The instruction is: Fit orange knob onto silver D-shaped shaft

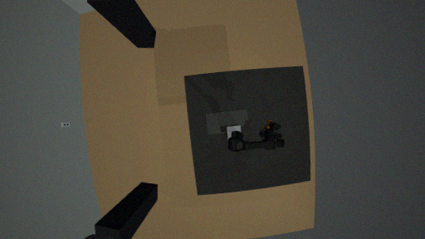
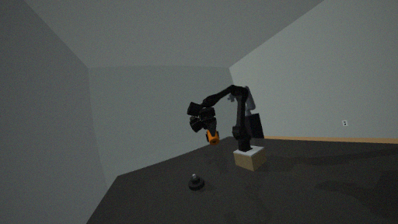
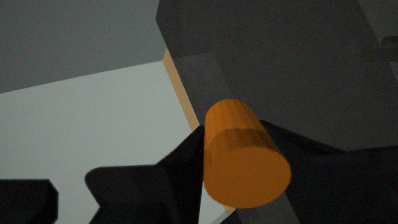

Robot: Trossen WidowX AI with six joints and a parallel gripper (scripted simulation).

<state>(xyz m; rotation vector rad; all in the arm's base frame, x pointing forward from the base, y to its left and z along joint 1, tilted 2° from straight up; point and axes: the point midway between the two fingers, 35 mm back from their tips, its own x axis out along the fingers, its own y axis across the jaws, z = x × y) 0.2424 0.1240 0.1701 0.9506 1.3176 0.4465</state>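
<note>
Right now my gripper tip is 1 cm past the orange knob, 3 cm to the left of it and 2 cm below it. The rest, counted from my gripper tip: dark round pedestal: 9 cm ahead, 15 cm to the right, 21 cm below.
</note>
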